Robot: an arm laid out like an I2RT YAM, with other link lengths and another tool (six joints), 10 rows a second.
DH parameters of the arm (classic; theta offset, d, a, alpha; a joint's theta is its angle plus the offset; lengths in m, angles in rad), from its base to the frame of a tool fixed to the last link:
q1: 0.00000 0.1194 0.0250 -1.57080
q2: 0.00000 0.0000 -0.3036 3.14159
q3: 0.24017 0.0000 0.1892 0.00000
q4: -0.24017 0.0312 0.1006 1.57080
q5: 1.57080 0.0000 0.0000 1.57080
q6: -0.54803 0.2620 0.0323 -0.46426
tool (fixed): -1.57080 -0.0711 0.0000 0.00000
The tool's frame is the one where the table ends.
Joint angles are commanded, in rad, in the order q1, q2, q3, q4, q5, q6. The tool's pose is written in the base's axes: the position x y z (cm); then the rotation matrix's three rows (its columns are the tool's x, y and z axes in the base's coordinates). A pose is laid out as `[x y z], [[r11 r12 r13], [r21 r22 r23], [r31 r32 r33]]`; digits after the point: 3 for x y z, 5 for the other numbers.
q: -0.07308, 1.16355, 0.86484, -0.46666, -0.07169, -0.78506
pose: [33.420 -1.816 20.949], [[0.48755 0.66651 0.56398], [0.86556 -0.28429 -0.41229], [-0.11446 0.68917 -0.71551]]
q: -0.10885, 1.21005, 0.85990, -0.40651, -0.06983, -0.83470
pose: [34.636 -2.998 20.635], [[0.49123 0.65957 0.56891], [0.85921 -0.25969 -0.44082], [-0.14301 0.70536 -0.69427]]
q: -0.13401, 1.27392, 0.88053, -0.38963, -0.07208, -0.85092
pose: [35.768 -3.927 19.800], [[0.49774 0.67466 0.54505], [0.85208 -0.26305 -0.45251], [-0.16191 0.68966 -0.70580]]
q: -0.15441, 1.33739, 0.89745, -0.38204, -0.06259, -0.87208
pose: [36.608 -4.910 18.469], [[0.50056 0.69885 0.51092], [0.84334 -0.26040 -0.47007], [-0.19546 0.66618 -0.71972]]
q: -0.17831, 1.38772, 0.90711, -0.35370, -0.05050, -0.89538
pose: [37.505 -6.124 17.680], [[0.50995 0.70491 0.49300], [0.83111 -0.25596 -0.49370], [-0.22183 0.66150 -0.71639]]
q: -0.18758, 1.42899, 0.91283, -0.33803, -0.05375, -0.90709
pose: [38.092 -6.486 16.775], [[0.50406 0.71837 0.47944], [0.83154 -0.25366 -0.49417], [-0.23338 0.64777 -0.72521]]
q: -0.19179, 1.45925, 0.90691, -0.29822, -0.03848, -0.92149
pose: [38.793 -7.042 16.249], [[0.50697 0.71735 0.47791], [0.82462 -0.24220 -0.51121], [-0.25097 0.65326 -0.71433]]
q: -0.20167, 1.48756, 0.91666, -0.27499, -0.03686, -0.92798
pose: [39.531 -7.599 16.088], [[0.51292 0.71342 0.47744], [0.81991 -0.24239 -0.51865], [-0.25429 0.65748 -0.70927]]
